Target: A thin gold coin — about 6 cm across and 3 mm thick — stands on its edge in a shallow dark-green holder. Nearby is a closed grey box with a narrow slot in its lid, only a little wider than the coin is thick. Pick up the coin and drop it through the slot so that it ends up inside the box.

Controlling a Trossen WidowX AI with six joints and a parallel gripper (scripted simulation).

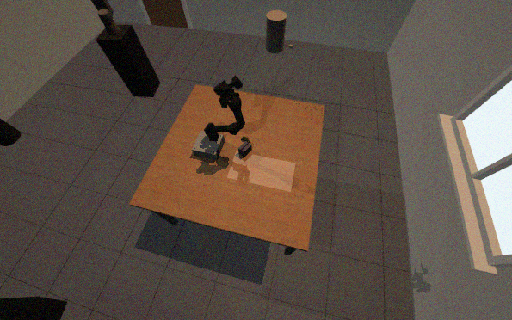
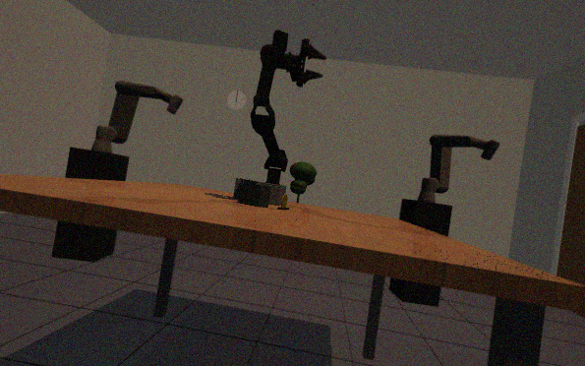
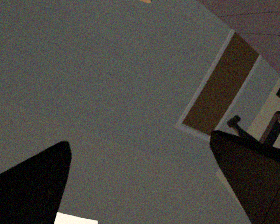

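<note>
Now: the gold coin 7 cm ahead of my gripper tip, 8 cm to the right of it and 54 cm below it.
</note>
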